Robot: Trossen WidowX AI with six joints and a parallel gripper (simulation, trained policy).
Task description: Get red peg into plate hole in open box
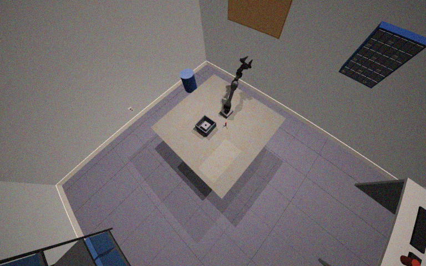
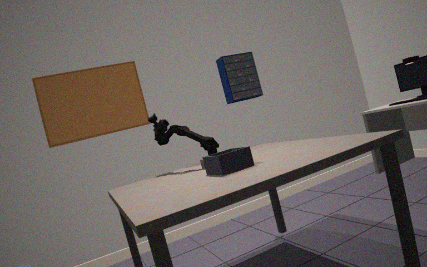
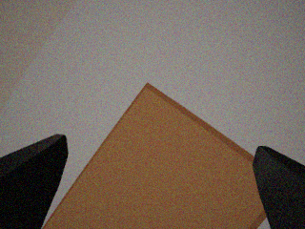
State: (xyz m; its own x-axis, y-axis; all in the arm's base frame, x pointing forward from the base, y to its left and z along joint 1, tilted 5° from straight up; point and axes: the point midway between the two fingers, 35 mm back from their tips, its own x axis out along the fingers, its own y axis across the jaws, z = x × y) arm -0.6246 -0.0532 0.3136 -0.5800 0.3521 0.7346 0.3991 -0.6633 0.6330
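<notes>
My gripper tip is 79 cm short of the red peg, 11 cm to the right of it and 39 cm above it. From my gripper tip the other things lie so: dark box (95 cm ahead, 10 cm to the right, 41 cm below).
</notes>
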